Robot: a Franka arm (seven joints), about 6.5 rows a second.
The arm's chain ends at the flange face. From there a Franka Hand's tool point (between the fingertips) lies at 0.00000 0.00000 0.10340 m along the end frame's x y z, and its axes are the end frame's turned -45 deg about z.
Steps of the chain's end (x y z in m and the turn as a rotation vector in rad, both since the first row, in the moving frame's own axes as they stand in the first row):
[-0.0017 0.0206 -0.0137 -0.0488 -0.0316 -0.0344]
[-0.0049 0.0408 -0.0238 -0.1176 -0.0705 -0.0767]
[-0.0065 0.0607 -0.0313 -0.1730 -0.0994 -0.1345]
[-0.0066 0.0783 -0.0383 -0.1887 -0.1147 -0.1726]
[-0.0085 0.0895 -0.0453 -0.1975 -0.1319 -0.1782]
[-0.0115 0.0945 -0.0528 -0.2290 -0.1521 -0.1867]
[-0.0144 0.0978 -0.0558 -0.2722 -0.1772 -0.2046]
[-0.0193 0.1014 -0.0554 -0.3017 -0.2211 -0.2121]
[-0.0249 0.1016 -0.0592 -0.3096 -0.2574 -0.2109]
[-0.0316 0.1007 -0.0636 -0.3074 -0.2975 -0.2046]
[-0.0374 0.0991 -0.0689 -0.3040 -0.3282 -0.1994]
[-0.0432 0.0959 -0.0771 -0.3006 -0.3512 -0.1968]
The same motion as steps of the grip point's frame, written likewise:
[-0.0216 0.0147 -0.0139 -0.0122 -0.0569 -0.0344]
[-0.0459 0.0293 -0.0248 -0.0333 -0.1330 -0.0767]
[-0.0669 0.0450 -0.0333 -0.0520 -0.1926 -0.1345]
[-0.0815 0.0579 -0.0408 -0.0523 -0.2145 -0.1726]
[-0.0926 0.0641 -0.0482 -0.0464 -0.2329 -0.1782]
[-0.1018 0.0668 -0.0567 -0.0544 -0.2695 -0.1867]
[-0.1107 0.0691 -0.0612 -0.0672 -0.3178 -0.2046]
[-0.1218 0.0678 -0.0625 -0.0570 -0.3697 -0.2121]
[-0.1291 0.0622 -0.0674 -0.0369 -0.4009 -0.2109]
[-0.1361 0.0540 -0.0729 -0.0070 -0.4277 -0.2046]
[-0.1411 0.0464 -0.0790 0.0171 -0.4470 -0.1994]
[-0.1444 0.0383 -0.0879 0.0358 -0.4609 -0.1968]

